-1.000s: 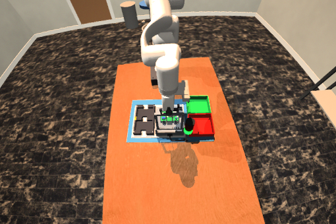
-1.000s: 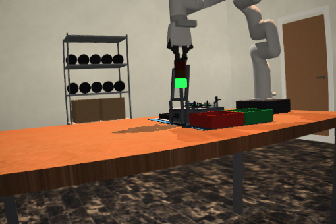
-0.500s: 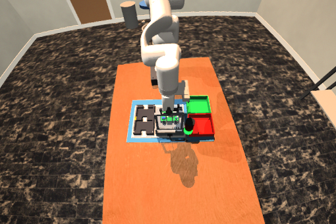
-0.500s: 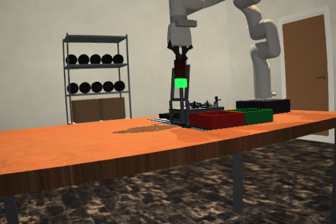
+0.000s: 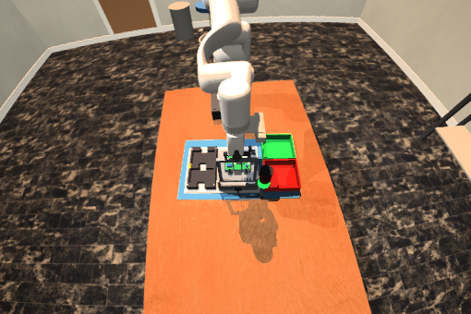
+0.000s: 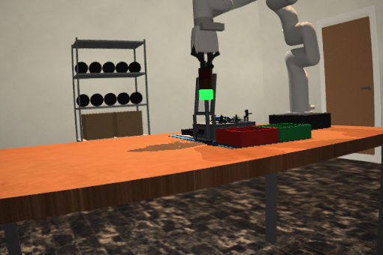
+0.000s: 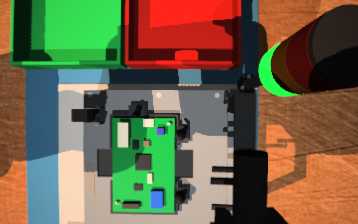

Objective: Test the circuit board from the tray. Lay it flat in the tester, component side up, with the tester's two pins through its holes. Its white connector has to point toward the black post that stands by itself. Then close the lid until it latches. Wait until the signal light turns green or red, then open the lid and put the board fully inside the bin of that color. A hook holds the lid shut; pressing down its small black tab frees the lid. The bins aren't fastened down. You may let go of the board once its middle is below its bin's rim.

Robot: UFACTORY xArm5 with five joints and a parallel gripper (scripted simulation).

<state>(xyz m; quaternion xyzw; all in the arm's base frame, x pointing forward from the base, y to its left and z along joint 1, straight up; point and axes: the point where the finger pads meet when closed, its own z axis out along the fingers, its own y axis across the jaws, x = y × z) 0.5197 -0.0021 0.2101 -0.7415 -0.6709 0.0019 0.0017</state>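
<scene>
Right now the green circuit board is 200 mm below my hand, 80 mm behind it and 10 mm to the left of it. Also, from my hand: red bin 260 mm below, 200 mm to the left, 10 mm behind; then tester lid 90 mm below, 10 mm ahead; then green bin 260 mm below, 220 mm to the left, 160 mm behind.
</scene>
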